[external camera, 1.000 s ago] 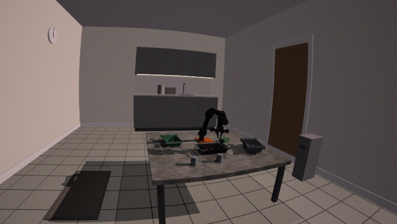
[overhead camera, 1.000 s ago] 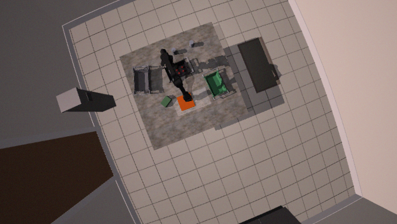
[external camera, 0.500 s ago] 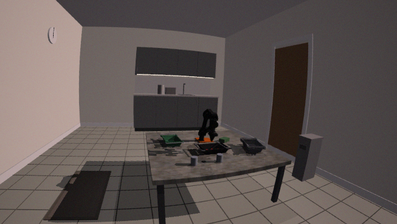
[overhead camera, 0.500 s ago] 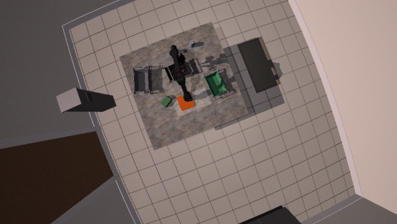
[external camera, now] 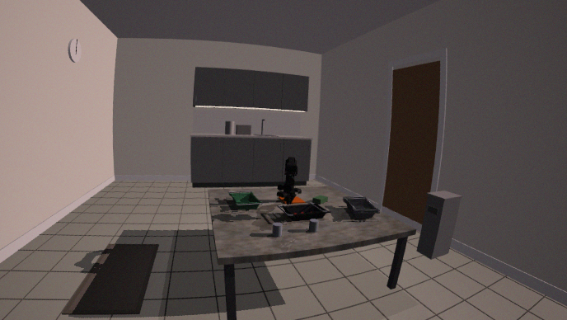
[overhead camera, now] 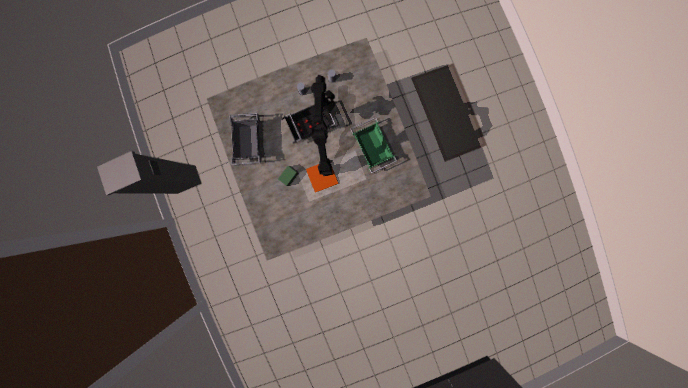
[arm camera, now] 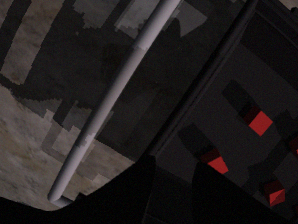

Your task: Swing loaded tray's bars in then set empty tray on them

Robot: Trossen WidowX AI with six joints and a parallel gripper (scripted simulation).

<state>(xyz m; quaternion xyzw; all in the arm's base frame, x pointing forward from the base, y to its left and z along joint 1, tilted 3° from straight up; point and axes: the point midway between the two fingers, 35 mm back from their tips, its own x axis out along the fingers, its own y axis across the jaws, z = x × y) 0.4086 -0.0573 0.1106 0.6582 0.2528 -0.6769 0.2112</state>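
Now: gripper tip 29 cm past the green tray, 31 cm to the left of it and 6 cm above it. Round my gripper tip: green block: 39 cm behind, 33 cm to the left, 8 cm below.
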